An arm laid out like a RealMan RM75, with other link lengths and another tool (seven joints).
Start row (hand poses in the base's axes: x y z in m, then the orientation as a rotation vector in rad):
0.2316, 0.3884, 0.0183, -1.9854, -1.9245, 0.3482
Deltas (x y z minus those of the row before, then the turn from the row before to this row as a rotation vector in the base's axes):
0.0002, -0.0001, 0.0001, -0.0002, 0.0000, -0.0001
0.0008, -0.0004, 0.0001, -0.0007, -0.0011, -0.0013
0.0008, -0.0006, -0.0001, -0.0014, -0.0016, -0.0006
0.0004, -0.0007, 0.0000, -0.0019, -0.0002, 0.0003
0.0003, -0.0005, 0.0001, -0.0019, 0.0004, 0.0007
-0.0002, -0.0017, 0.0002, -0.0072, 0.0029, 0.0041
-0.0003, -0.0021, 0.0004, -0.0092, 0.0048, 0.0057
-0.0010, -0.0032, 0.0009, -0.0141, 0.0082, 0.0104
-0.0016, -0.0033, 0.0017, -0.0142, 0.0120, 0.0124
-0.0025, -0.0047, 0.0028, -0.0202, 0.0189, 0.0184
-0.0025, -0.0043, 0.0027, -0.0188, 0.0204, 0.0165
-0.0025, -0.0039, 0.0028, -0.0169, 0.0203, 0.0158
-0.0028, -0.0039, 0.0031, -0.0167, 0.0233, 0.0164
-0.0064, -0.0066, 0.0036, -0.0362, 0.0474, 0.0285
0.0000, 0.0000, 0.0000, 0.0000, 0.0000, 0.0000
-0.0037, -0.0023, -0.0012, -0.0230, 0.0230, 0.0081
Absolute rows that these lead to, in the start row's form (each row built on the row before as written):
0.2318, 0.3883, 0.0184, -1.9856, -1.9244, 0.3484
0.2326, 0.3879, 0.0185, -1.9878, -1.9238, 0.3478
0.2334, 0.3873, 0.0184, -1.9901, -1.9244, 0.3476
0.2338, 0.3866, 0.0184, -1.9911, -1.9252, 0.3494
0.2341, 0.3861, 0.0185, -1.9915, -1.9261, 0.3519
0.2339, 0.3844, 0.0187, -1.9908, -1.9301, 0.3631
0.2336, 0.3823, 0.0191, -1.9888, -1.9350, 0.3785
0.2326, 0.3791, 0.0200, -1.9836, -1.9436, 0.4034
0.2310, 0.3758, 0.0217, -1.9743, -1.9519, 0.4324
0.2285, 0.3711, 0.0245, -1.9588, -1.9631, 0.4755
0.2260, 0.3668, 0.0272, -1.9428, -1.9707, 0.5179
0.2235, 0.3629, 0.0300, -1.9259, -1.9770, 0.5579
0.2207, 0.3590, 0.0331, -1.9059, -1.9816, 0.6003
0.2143, 0.3524, 0.0367, -1.8695, -1.9844, 0.6871
0.2143, 0.3524, 0.0367, -1.8695, -1.9844, 0.6871
0.2106, 0.3501, 0.0355, -1.8592, -1.9790, 0.7334

